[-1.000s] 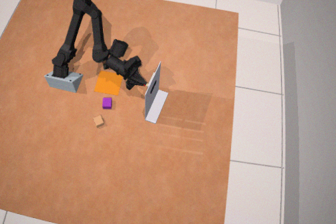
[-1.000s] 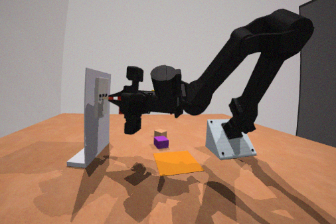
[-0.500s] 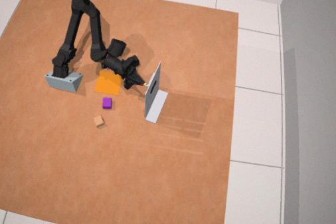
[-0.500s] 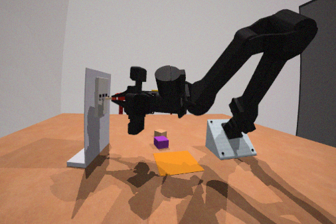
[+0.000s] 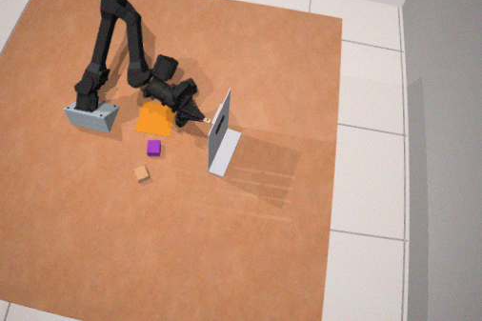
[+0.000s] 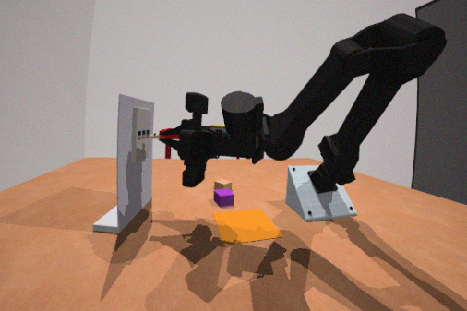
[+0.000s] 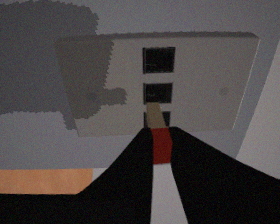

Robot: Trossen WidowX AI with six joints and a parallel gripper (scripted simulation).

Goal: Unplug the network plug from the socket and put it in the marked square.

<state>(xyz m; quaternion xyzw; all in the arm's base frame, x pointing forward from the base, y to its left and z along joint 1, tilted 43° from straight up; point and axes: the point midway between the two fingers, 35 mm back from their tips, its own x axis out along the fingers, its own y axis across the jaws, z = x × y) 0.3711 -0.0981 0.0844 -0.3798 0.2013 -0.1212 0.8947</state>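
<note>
Right now my gripper tip is 18 cm past the orange marked square, 18 cm above it and 7 cm to the right of it. Also, from my gripper tip: network plug: right at my gripper tip; upright grey panel: 6 cm below, 5 cm ahead, 1 cm to the right.
</note>
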